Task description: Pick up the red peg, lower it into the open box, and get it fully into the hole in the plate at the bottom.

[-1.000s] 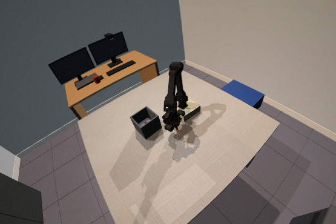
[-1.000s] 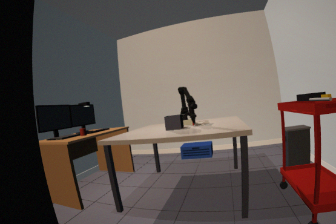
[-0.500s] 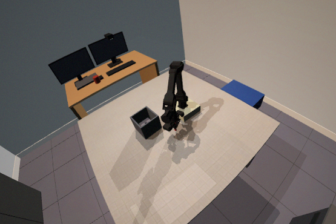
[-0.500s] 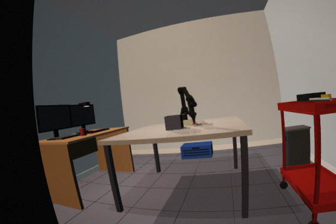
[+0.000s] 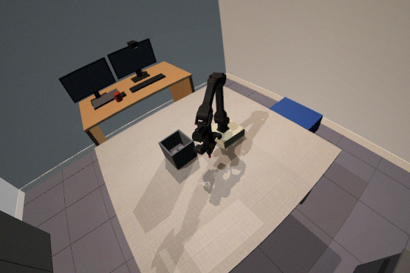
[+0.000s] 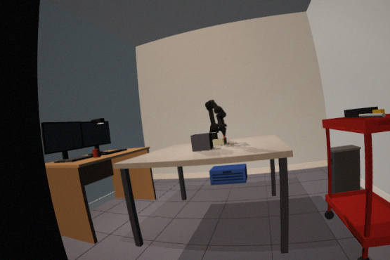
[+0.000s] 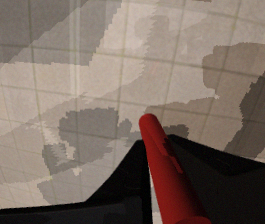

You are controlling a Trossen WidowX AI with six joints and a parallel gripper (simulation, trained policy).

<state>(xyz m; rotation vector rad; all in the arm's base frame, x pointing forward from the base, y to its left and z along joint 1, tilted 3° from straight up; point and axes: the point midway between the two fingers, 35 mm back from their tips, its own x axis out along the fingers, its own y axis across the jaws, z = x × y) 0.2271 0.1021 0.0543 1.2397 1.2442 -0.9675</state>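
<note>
Right now the plate is 90 mm ahead of my gripper tip, 200 mm to the right of it and 40 mm below it. Round my gripper tip: red peg: 10 mm to the right, 20 mm above.
</note>
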